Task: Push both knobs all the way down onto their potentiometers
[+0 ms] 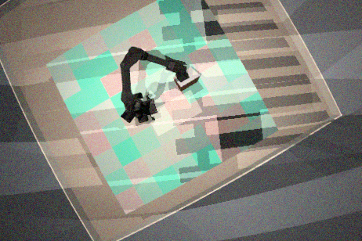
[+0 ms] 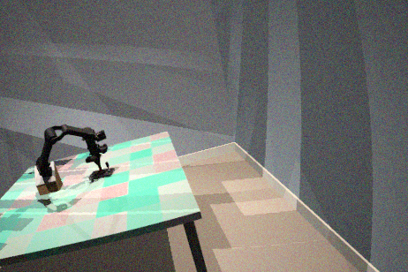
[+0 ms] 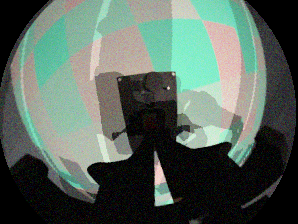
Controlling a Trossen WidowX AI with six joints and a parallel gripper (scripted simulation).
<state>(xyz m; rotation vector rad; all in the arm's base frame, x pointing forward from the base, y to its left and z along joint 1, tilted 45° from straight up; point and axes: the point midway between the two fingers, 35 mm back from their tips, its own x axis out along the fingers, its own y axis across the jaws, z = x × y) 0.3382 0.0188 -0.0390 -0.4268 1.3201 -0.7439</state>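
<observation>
My gripper tip is now 20 mm above the red knob.
</observation>
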